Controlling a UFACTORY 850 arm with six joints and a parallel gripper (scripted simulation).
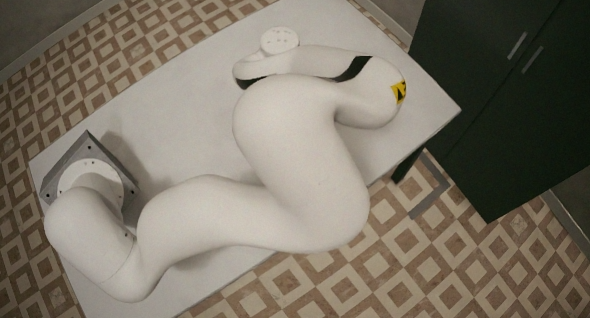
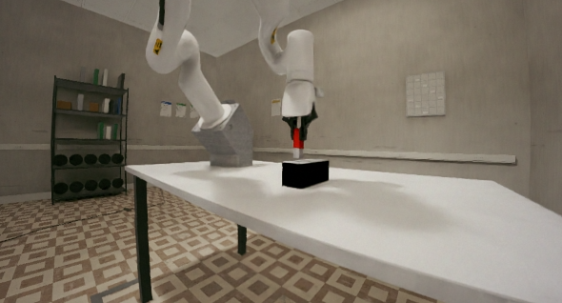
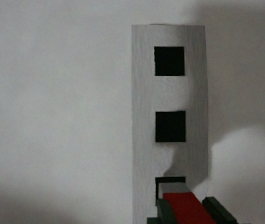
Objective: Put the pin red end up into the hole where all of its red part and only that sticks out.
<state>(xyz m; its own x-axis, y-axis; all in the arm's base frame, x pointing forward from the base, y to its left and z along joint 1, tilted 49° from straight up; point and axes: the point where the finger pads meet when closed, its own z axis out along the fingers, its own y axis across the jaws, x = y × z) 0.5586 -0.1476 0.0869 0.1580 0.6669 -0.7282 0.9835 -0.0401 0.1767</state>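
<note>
Now: the pin 1 cm below my hand. The rest, counted from my hand: black block (12 cm below, 6 cm to the left, 1 cm ahead).
</note>
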